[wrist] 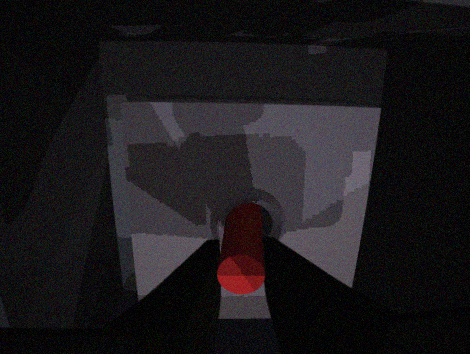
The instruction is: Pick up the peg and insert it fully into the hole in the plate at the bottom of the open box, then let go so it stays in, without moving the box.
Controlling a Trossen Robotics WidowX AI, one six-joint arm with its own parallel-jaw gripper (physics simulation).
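Places are measured from the arm's base along level axes (x right, y ahead, z up), in millimetres.
Pixels of known places: gripper, fingertip midpoint: (240,250).
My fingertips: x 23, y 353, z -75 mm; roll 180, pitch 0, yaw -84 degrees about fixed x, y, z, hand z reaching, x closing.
Note:
Ahead of a thing's pixels: the offset from my fingertips to its top centre. "pt": to the spot under its first point.
A red peg {dx +5, dy -2, dz +20 mm} (242,245) stands between the dark fingers, its bright end toward the camera and its far end pointing down at the plate. My gripper (240,250) is shut on the peg. The light grey plate (325,130) forms the bottom of the open box. A grey ring surrounds the dark hole {pt dx +2, dy -12, dz -21 mm} (266,222) in the plate; the hole shows just right of the peg's far end, which covers its left part. Whether the peg's tip touches the plate or enters the hole cannot be told.
The box's far wall (240,75) rises beyond the plate, and a left wall (116,190) shows as a narrow bluish strip. Shadows of the arm fall across the plate. The surroundings outside the box are very dark.

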